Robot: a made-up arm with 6 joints.
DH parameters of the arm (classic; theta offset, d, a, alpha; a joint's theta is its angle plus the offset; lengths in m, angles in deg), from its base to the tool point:
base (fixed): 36.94 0 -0.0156 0
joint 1: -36.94 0.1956 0.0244 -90
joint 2: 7.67 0 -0.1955 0
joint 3: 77.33 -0.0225 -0.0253 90
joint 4: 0 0.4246 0.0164 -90
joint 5: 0 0.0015 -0.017 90
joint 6: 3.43 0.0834 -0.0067 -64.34
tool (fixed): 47.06 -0.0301 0 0
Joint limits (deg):
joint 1: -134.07..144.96
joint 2: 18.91..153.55
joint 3: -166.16..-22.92
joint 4: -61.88..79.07
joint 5: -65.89..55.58
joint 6: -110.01..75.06
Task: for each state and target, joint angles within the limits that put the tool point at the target. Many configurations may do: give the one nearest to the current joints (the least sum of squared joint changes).
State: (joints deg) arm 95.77 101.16 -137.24 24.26 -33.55 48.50
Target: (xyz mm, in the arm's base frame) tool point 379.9 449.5 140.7
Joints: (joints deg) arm 54.48 126.16 -92.83 28.00 -35.24 46.41
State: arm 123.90 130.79 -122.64 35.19 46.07 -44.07
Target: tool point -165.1 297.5 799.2
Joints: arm 118.42 90.79 -142.43 35.17 46.29 -43.12
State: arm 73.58 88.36 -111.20 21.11 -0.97 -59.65
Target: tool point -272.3 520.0 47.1
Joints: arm 119.64 131.00 -87.83 20.56 7.00 -60.68
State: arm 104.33 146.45 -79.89 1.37 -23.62 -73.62
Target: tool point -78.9 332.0 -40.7
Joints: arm 104.95 117.84 -38.92 0.36 -48.34 -74.45
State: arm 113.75 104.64 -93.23 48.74 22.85 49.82
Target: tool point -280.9 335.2 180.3
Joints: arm 126.06 78.33 -51.09 47.39 43.67 54.87
